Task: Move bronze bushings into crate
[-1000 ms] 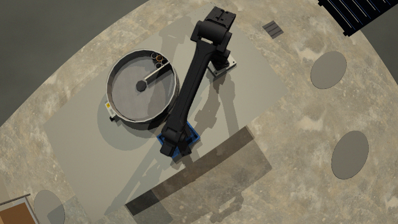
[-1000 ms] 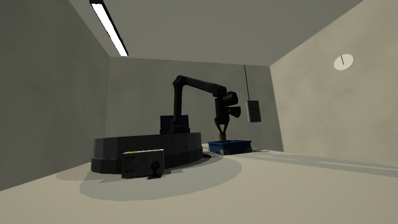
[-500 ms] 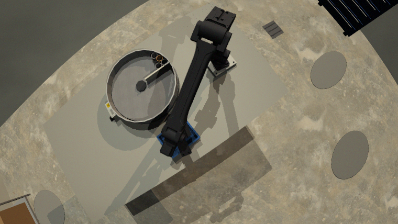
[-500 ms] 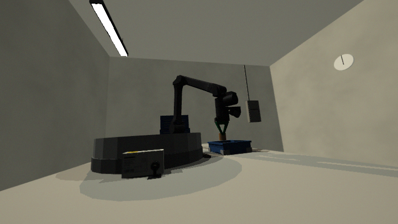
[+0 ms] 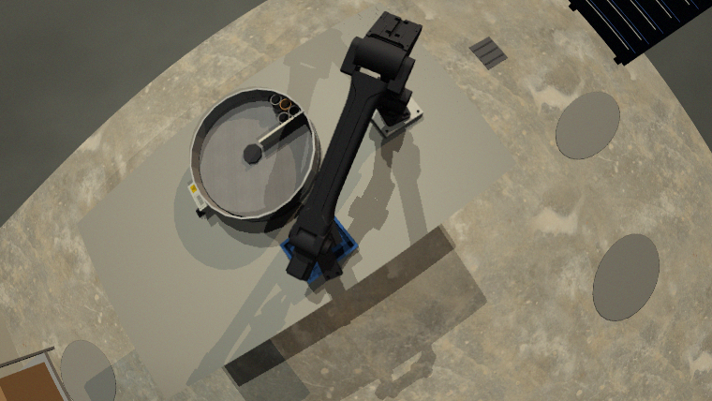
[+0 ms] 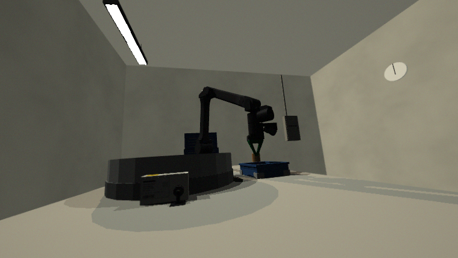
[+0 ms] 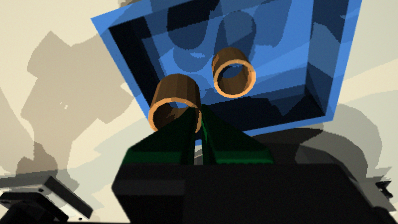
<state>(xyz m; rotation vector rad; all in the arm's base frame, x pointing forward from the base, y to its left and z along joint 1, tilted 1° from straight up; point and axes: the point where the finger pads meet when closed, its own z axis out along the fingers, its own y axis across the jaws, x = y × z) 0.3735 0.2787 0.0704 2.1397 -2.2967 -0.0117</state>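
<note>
The blue crate lies 70 mm below my hand, 30 mm ahead of it and 10 mm to the left of it. Also, from my hand: turntable: 340 mm to the right, 90 mm ahead, 40 mm below.
</note>
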